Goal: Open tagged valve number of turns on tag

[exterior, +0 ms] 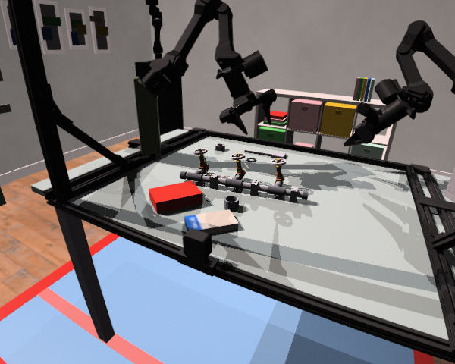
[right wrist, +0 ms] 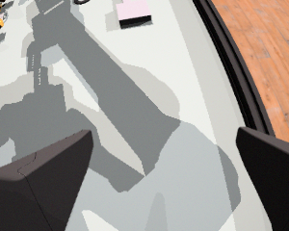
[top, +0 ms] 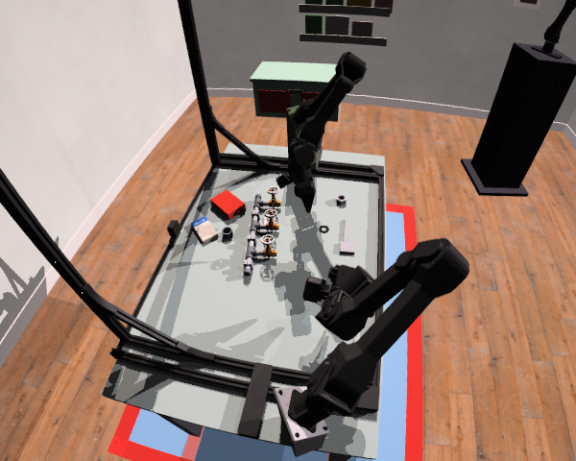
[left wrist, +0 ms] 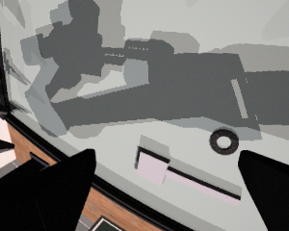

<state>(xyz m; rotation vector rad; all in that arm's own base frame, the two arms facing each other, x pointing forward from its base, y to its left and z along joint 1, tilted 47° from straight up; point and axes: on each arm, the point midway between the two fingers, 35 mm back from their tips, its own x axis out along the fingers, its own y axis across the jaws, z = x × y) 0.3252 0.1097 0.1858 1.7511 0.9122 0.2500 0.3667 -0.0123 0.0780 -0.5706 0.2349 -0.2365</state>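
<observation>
Right now my left hand is 140 mm past the white tag, 60 mm to the right of it and 160 mm above it. From my left hand the other things lie so: nut: 140 mm ahead, 160 mm to the left, 150 mm below; then grey flat piece: 140 mm ahead, 40 mm to the right, 160 mm below; then red box: 300 mm behind, 130 mm to the left, 150 mm below.
</observation>
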